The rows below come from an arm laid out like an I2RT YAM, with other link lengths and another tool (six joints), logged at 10 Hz.
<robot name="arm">
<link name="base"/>
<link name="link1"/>
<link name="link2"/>
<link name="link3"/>
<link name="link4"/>
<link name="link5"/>
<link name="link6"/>
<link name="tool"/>
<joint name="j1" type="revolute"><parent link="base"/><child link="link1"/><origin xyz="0.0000 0.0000 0.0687" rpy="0.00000 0.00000 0.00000"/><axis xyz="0 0 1"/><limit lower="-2.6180" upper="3.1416"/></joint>
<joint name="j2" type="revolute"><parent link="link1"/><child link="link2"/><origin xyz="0.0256 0.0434 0.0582" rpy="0.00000 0.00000 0.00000"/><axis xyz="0 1 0"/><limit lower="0.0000" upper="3.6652"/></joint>
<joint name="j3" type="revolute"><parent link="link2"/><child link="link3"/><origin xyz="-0.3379 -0.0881 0.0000" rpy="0.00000 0.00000 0.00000"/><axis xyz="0 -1 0"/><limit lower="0.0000" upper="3.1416"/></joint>
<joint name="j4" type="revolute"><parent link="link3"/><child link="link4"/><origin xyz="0.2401 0.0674 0.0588" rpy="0.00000 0.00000 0.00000"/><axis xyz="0 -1 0"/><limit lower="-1.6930" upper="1.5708"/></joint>
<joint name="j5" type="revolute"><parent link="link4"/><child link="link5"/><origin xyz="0.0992 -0.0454 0.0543" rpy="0.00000 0.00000 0.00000"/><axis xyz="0 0 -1"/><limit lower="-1.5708" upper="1.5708"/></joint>
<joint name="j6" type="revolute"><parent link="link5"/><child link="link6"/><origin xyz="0.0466 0.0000 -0.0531" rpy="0.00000 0.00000 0.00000"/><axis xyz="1 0 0"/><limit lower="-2.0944" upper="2.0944"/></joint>
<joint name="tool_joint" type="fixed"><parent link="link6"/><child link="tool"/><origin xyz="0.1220 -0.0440 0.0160" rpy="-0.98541 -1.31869 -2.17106"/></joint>
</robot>
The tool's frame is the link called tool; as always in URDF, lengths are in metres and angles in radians.
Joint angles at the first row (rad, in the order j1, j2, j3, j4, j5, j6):
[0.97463 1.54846 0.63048 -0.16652 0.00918 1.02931]
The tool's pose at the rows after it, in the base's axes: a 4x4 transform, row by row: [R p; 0 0 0 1], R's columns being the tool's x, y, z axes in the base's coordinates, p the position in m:
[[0.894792, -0.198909, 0.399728, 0.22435], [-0.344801, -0.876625, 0.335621, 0.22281], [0.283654, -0.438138, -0.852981, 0.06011], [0, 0, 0, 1]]
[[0.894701, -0.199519, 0.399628, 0.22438], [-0.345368, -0.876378, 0.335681, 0.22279], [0.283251, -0.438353, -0.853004, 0.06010], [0, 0, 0, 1]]
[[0.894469, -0.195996, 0.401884, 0.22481], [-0.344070, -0.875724, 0.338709, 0.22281], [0.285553, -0.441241, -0.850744, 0.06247], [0, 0, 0, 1]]
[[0.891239, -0.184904, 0.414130, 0.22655], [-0.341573, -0.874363, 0.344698, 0.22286], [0.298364, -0.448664, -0.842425, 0.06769], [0, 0, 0, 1]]
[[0.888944, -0.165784, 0.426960, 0.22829], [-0.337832, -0.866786, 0.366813, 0.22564], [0.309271, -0.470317, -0.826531, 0.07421], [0, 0, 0, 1]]
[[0.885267, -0.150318, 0.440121, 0.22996], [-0.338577, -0.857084, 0.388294, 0.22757], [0.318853, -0.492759, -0.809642, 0.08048], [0, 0, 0, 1]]
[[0.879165, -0.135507, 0.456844, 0.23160], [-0.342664, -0.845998, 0.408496, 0.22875], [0.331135, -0.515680, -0.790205, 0.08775], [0, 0, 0, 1]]
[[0.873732, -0.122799, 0.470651, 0.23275], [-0.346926, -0.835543, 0.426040, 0.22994], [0.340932, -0.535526, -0.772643, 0.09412], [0, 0, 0, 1]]
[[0.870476, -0.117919, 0.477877, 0.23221], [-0.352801, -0.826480, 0.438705, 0.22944], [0.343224, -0.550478, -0.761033, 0.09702], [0, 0, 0, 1]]
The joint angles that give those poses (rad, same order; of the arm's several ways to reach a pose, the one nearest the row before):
[0.97526 1.54778 0.63045 -0.16805 0.00960 1.02813]
[0.97494 1.54781 0.63047 -0.16797 0.00930 1.02853]
[0.97410 1.54074 0.63357 -0.17405 0.00920 1.02509]
[0.97439 1.52514 0.63660 -0.17934 0.01661 1.01638]
[0.97545 1.50465 0.63430 -0.16880 0.01592 1.00499]
[0.97463 1.48317 0.62913 -0.15550 0.01472 0.99643]
[0.97450 1.45755 0.62298 -0.14294 0.01751 0.98984]
[0.97518 1.43559 0.61784 -0.13177 0.01976 0.98539]
[0.97491 1.41795 0.60618 -0.11876 0.01840 0.98630]

